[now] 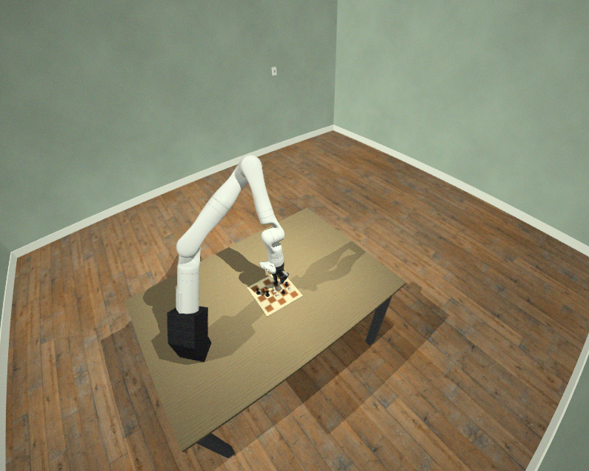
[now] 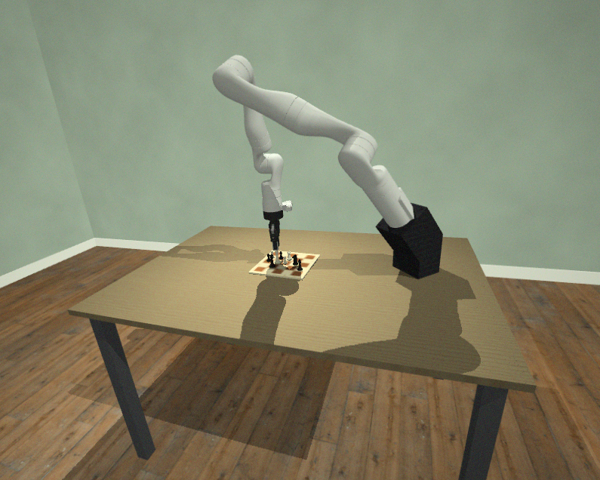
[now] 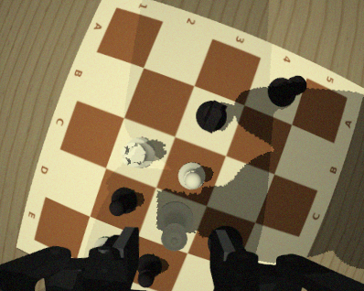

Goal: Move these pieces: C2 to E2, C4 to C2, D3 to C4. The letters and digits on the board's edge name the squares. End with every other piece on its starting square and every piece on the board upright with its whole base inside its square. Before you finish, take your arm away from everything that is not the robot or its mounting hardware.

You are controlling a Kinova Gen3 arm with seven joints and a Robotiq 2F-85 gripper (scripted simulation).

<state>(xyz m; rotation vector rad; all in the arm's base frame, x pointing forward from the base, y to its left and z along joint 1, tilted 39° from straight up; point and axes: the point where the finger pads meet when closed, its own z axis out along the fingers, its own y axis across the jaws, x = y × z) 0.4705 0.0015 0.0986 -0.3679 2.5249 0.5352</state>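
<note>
The chessboard lies 30 mm behind my hand and 80 mm below it. Round my hand: black knight: 70 mm behind, 10 mm to the right, 60 mm below.
</note>
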